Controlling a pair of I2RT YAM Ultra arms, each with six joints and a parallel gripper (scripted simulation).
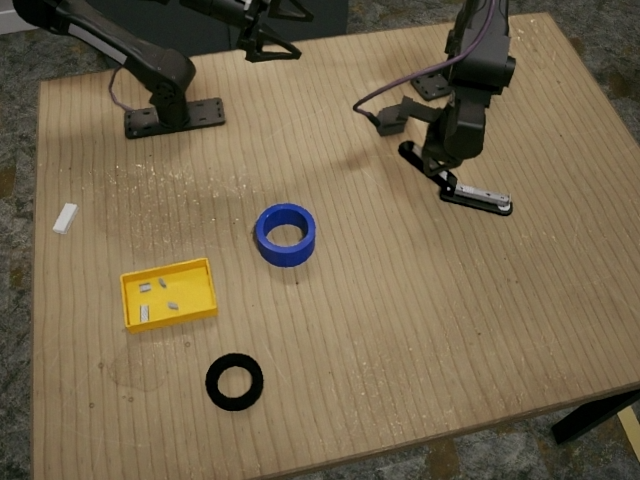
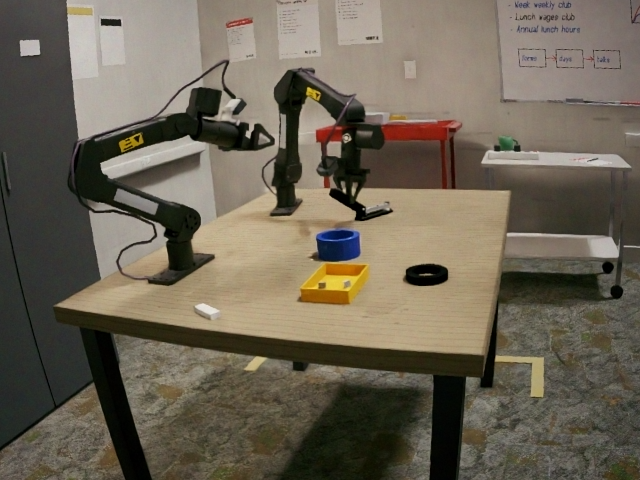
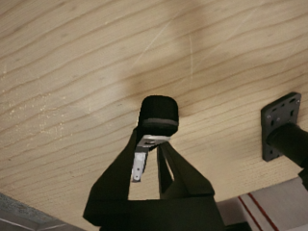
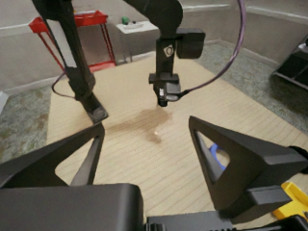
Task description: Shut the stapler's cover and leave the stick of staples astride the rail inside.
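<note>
My left gripper is now 4 cm to the right of the black stapler, 3 cm above it and 2 cm short of it. The rest, counted from my left hand: stapler cover 1 cm to the right; then yellow tray 49 cm to the right, 13 cm ahead, 5 cm below; then blue ring 28 cm to the right, 6 cm ahead, 4 cm below.
</note>
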